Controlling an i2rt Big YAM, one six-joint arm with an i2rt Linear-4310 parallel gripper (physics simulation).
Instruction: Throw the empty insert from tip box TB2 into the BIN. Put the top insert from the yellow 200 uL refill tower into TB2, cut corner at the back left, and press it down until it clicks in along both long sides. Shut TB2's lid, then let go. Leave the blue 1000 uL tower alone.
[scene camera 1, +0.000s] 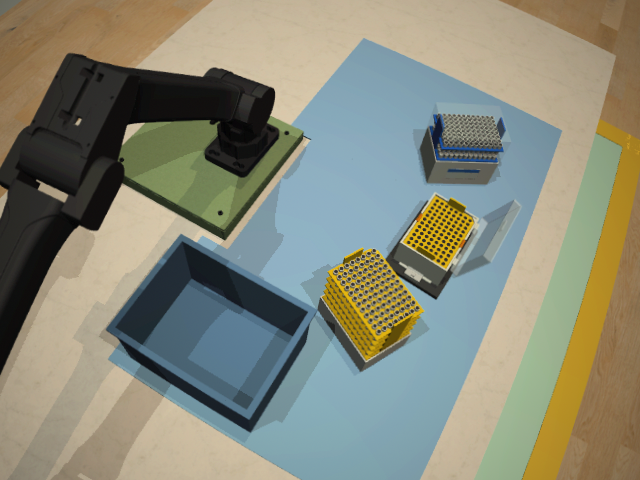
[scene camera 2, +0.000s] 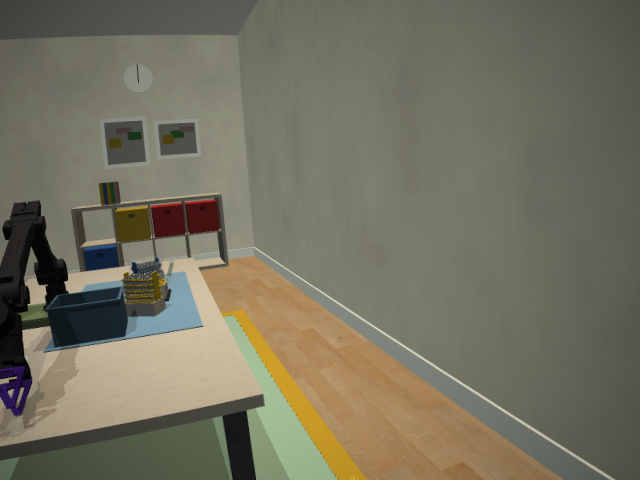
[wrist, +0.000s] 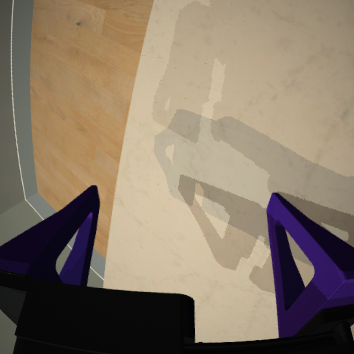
Labels:
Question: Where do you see my gripper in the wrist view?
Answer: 184, 197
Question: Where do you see a blue bin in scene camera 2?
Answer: At 75, 318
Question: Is my gripper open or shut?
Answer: Open.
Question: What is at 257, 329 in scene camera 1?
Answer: A blue bin.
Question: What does my gripper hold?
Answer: Nothing.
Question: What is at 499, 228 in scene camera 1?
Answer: A clear lid.

